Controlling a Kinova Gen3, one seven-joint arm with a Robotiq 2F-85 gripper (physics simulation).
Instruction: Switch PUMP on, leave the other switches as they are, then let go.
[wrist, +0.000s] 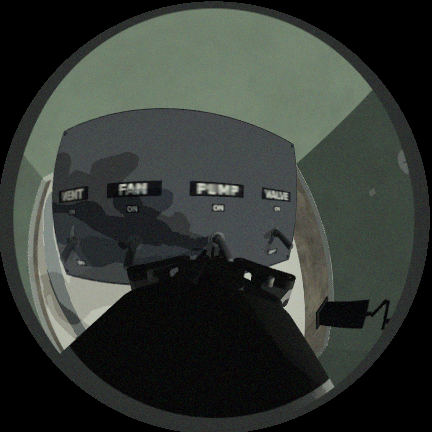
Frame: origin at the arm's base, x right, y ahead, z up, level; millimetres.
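Seen in the pictures: gripper, fingertip midpoint: (212, 253).
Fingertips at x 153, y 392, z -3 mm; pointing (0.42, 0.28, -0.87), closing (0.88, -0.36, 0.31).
Observation:
A point is followed by its place in that frame.
A grey panel (175, 135) {z 51, x 134, y 553 mm} carries four labelled lever switches. The PUMP switch (223, 245) {z 5, x 168, y 397 mm} is right of the panel's middle, below its PUMP label (216, 189) {z 15, x 181, y 473 mm} and ON mark; its lever points down and to the right, toward the viewer, with its lower end close to the fingers. My gripper (212, 253) {z -3, x 153, y 392 mm} is shut and empty, its dark tips just left of and below the PUMP lever's base. Whether they touch the lever is too dark to tell. The PUMP switch's lower mark is hidden by the gripper.
The FAN switch (131, 250) {z 4, x 54, y 421 mm} and VENT switch (70, 247) {z -1, x -61, y 444 mm} are to the left, the VALVE switch (283, 238) {z 5, x 281, y 370 mm} to the right; their levers point downward. A shadow falls across the panel's left half. A dark box-like fixture (344, 314) is at the lower right.

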